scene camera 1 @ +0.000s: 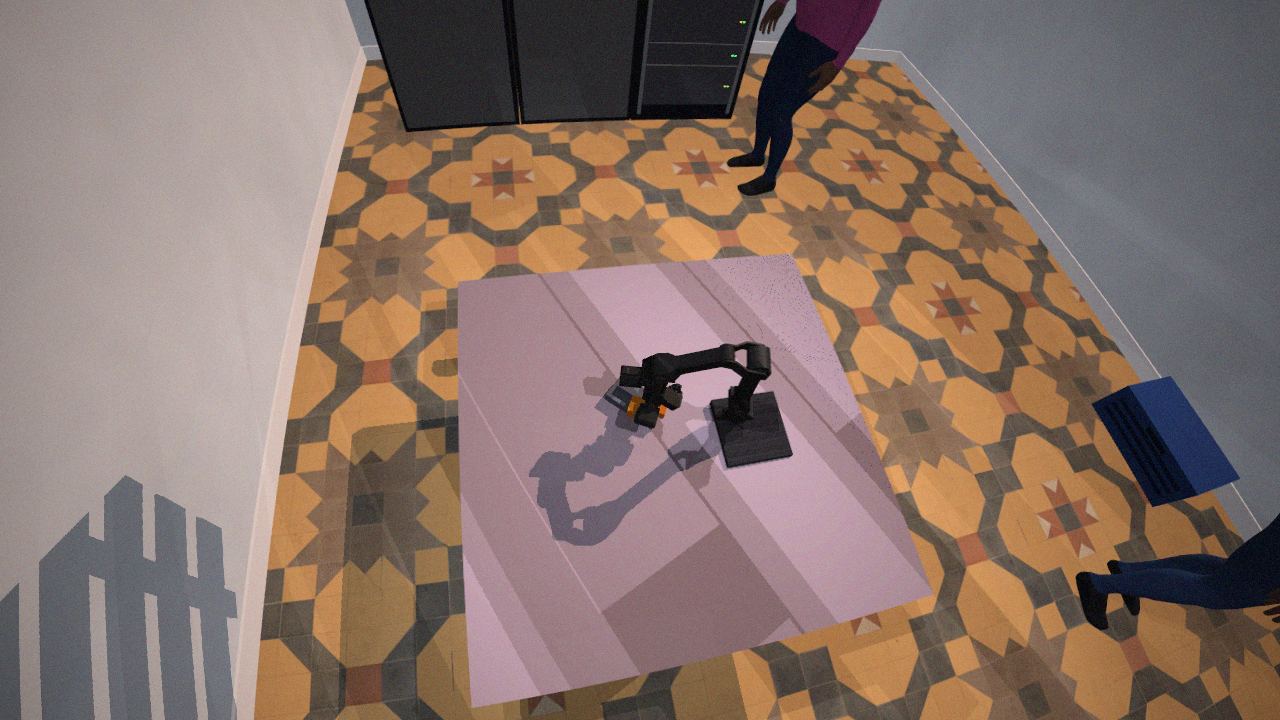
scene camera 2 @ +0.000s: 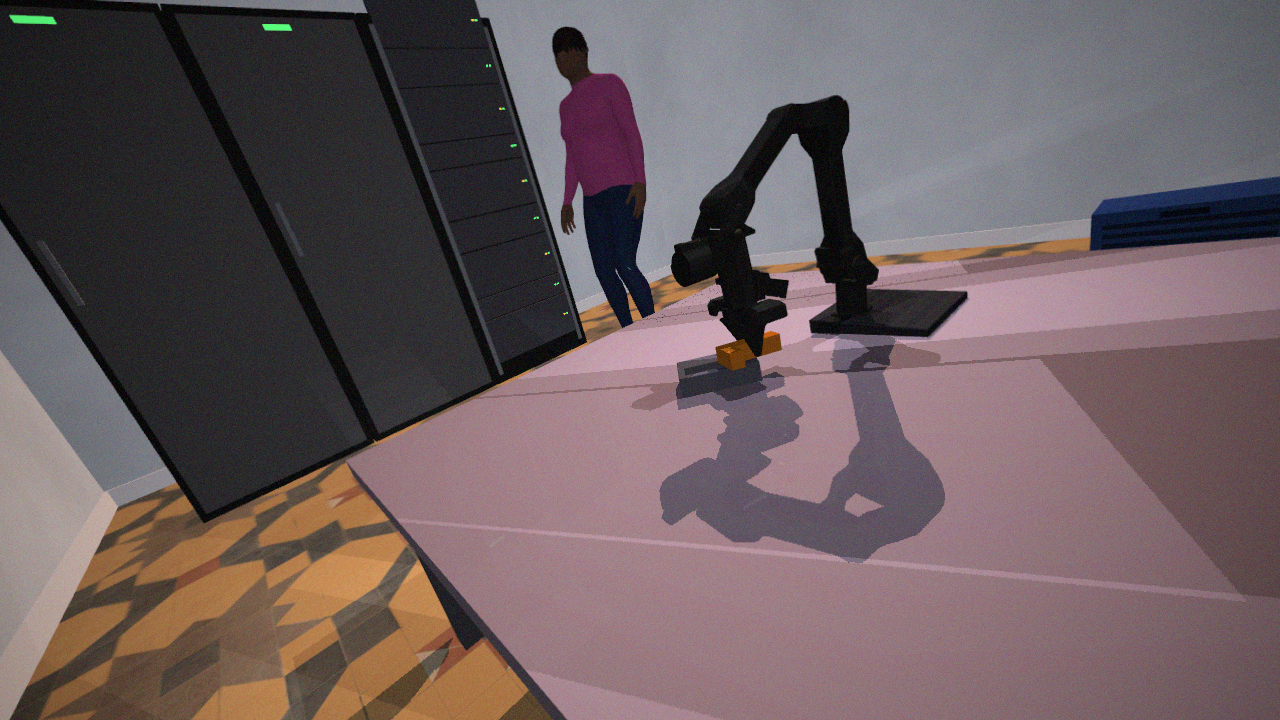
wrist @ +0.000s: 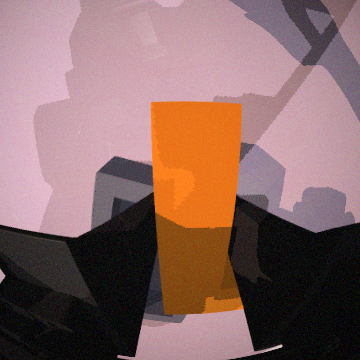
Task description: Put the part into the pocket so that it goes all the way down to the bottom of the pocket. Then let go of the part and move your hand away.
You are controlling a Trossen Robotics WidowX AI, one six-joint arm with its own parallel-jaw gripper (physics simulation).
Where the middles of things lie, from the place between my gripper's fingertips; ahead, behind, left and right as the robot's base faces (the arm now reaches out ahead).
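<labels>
Orange block (scene camera 2: 733,355): my gripper 10 mm below it, 10 mm short of it, 10 mm to the left of it. Grey pocket block (wrist: 120,182): 30 mm ahead of my hand, 60 mm to the right of it, 20 mm below it.
</labels>
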